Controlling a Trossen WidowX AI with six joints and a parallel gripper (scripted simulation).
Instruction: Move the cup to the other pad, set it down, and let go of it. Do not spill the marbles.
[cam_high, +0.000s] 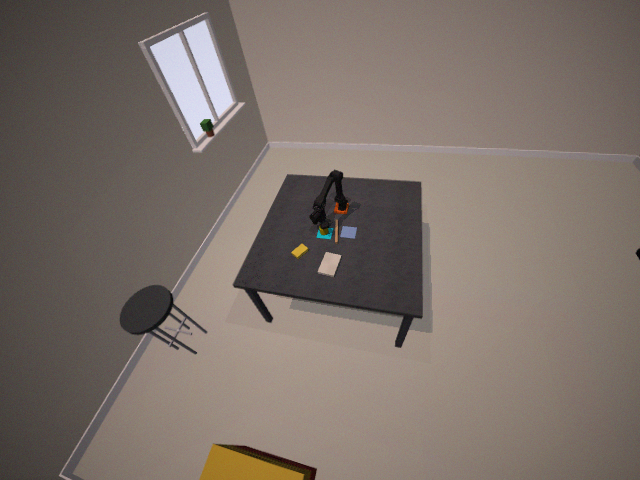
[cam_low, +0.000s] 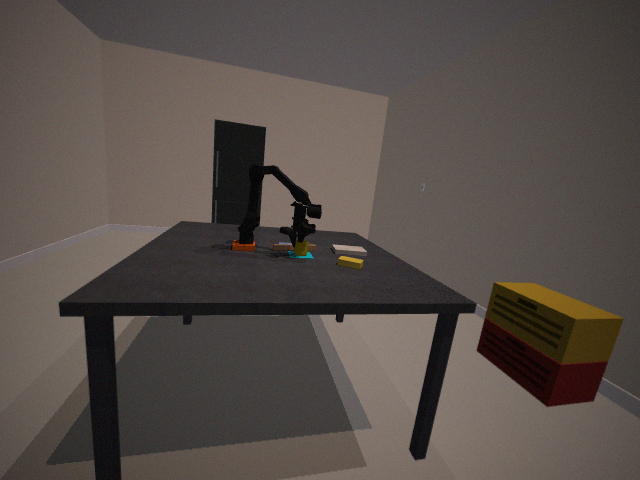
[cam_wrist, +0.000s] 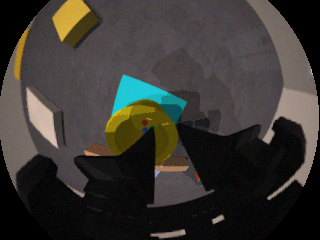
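My gripper tip is 2 cm short of the yellow cup, 1 cm to the right of it and 1 cm above it. The rest, counted from my gripper tip: blue-grey pad (20 cm to the left, 5 cm below, 2 cm ahead); wooden bar (11 cm to the left, 4 cm below, 3 cm ahead); cyan pad (5 cm below, 3 cm ahead, 1 cm to the left).
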